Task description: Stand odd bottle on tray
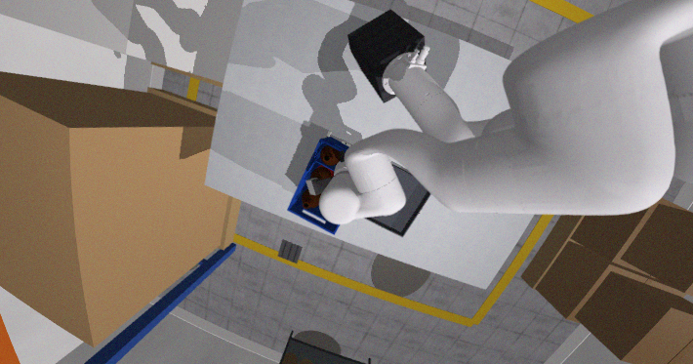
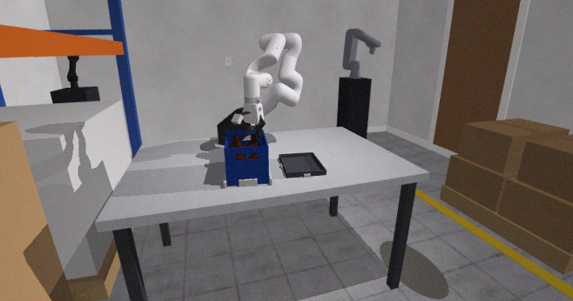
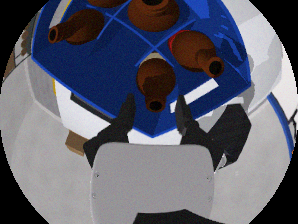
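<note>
Right now my hand is 1 cm past the glass bottle, 9 cm to the left of it and 8 cm above it. The rest, counted from my hand: blue crate: 9 cm ahead, 5 cm to the right, 9 cm below; dark tray: 8 cm ahead, 23 cm to the left, 16 cm below.
</note>
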